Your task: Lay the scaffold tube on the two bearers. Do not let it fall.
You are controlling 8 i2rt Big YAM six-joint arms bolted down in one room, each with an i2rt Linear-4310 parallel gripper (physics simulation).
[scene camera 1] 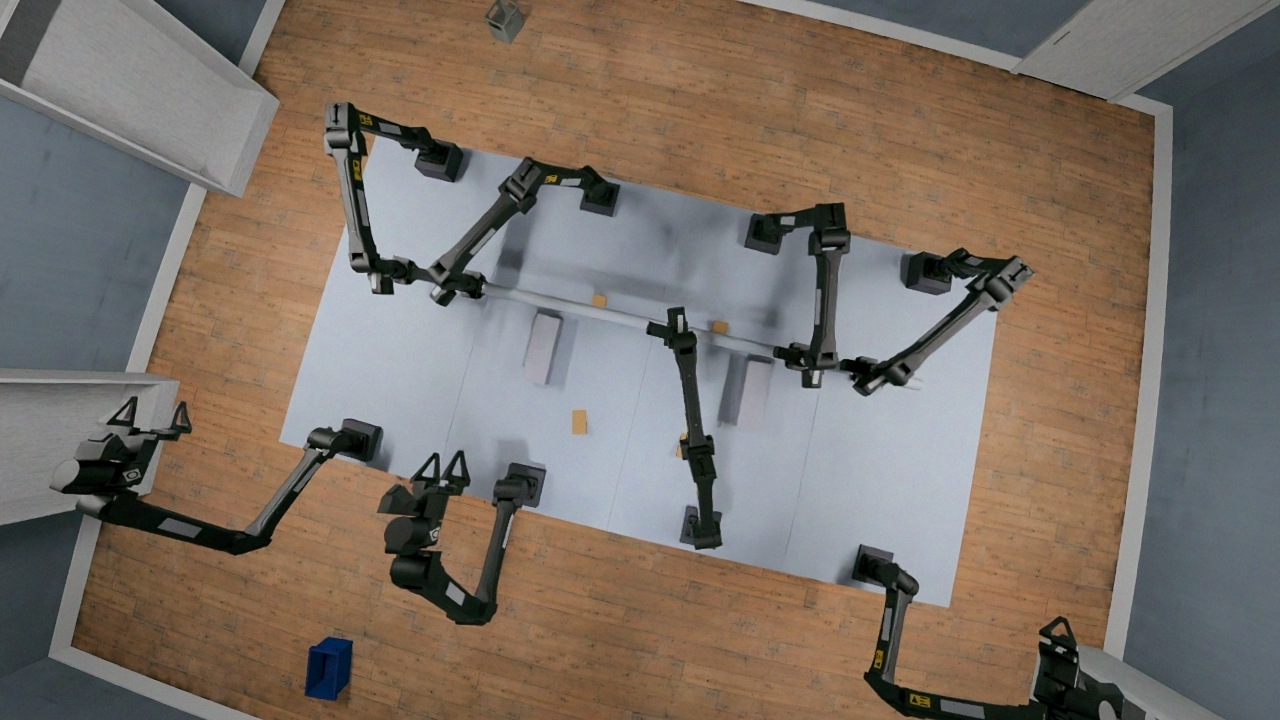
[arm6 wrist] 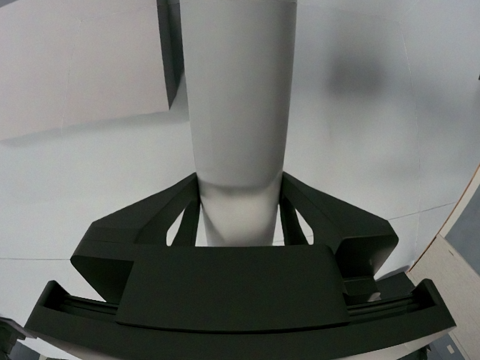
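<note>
The pale scaffold tube (arm6 wrist: 239, 100) (scene camera 1: 559, 303) is held up off the white mat, its shadow apart from it. Arm6's gripper (arm6 wrist: 240, 176) is shut on the tube in the wrist view. In the scene view, four arms along the mat's upper edge and one from the lower edge reach the tube; their fingers are too small to judge. Two pale block bearers stand on the mat, a left one (scene camera 1: 540, 349) and a right one (scene camera 1: 757, 392), below the tube's line in the picture. One bearer (arm6 wrist: 80, 60) shows upper left in the wrist view.
At the lower left, two arms hold their grippers (scene camera 1: 152, 417) (scene camera 1: 443, 465) open, away from the tube. Another arm (scene camera 1: 886, 626) is folded out at the lower right. Small orange patches (scene camera 1: 579, 421) mark the mat. A blue bin (scene camera 1: 328, 668) and a grey bin (scene camera 1: 505, 21) stand on the floor.
</note>
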